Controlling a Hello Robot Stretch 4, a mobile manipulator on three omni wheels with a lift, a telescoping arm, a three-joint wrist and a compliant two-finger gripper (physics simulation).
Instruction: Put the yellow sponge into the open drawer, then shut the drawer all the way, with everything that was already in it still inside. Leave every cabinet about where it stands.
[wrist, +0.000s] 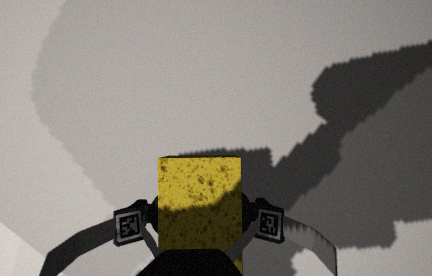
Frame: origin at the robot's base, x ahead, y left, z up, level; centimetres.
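Seen in the pictures: end effector, tool point: (201, 208).
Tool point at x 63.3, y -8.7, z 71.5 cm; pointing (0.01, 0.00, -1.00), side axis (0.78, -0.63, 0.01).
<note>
A point is followed by its place in that frame.
The yellow sponge (200, 192) {x 64.6, y -7.1, z 75.4 cm} is upright in the image at the lower middle of the wrist view, with dark pores and its lower half in shadow. My gripper (200, 212) {x 63.3, y -8.7, z 71.5 cm} is shut on the sponge, with one fingertip pressed against its left side and the other against its right side. The gripper's dark body covers the sponge's lower end. The drawer and the cabinets do not show in the wrist view.
A pale grey surface (165, 75) {x 68.4, y 3.3, z 69.2 cm} lies beneath the sponge and the gripper. Dark shadows of the arm and gripper fall across it at the right and behind the sponge.
</note>
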